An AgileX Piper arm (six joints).
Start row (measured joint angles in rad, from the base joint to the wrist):
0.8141 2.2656 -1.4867 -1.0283 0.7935 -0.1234
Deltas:
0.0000 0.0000 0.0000 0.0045 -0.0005 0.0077
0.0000 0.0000 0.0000 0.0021 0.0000 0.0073
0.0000 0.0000 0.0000 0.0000 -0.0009 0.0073
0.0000 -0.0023 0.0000 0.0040 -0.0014 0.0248
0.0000 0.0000 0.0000 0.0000 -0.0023 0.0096
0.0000 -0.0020 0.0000 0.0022 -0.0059 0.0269
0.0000 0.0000 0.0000 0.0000 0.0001 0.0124
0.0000 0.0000 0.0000 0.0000 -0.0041 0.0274
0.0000 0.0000 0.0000 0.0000 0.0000 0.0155
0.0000 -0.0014 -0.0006 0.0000 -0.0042 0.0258
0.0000 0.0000 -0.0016 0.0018 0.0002 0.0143
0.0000 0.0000 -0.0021 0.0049 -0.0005 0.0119
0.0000 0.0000 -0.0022 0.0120 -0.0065 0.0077
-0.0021 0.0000 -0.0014 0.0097 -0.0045 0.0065
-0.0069 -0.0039 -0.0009 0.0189 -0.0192 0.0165
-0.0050 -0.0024 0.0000 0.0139 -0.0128 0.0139
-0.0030 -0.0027 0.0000 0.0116 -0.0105 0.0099
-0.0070 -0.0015 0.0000 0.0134 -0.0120 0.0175
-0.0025 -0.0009 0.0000 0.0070 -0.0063 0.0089
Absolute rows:
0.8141 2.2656 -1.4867 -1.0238 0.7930 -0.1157
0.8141 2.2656 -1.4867 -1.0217 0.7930 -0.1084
0.8141 2.2656 -1.4867 -1.0217 0.7921 -0.1011
0.8141 2.2633 -1.4867 -1.0177 0.7907 -0.0763
0.8141 2.2633 -1.4867 -1.0177 0.7884 -0.0667
0.8141 2.2613 -1.4867 -1.0155 0.7825 -0.0398
0.8141 2.2613 -1.4867 -1.0155 0.7826 -0.0274
0.8141 2.2613 -1.4867 -1.0155 0.7785 0.0000
0.8141 2.2613 -1.4867 -1.0155 0.7785 0.0155
0.8141 2.2599 -1.4873 -1.0155 0.7743 0.0413
0.8141 2.2599 -1.4889 -1.0137 0.7745 0.0556
0.8141 2.2599 -1.4910 -1.0088 0.7740 0.0675
0.8141 2.2599 -1.4932 -0.9968 0.7675 0.0752
0.8120 2.2599 -1.4946 -0.9871 0.7630 0.0817
0.8051 2.2560 -1.4955 -0.9682 0.7438 0.0982
0.8001 2.2536 -1.4955 -0.9543 0.7310 0.1121
0.7971 2.2509 -1.4955 -0.9427 0.7205 0.1220
0.7901 2.2494 -1.4955 -0.9293 0.7085 0.1395
0.7876 2.2485 -1.4955 -0.9223 0.7022 0.1484

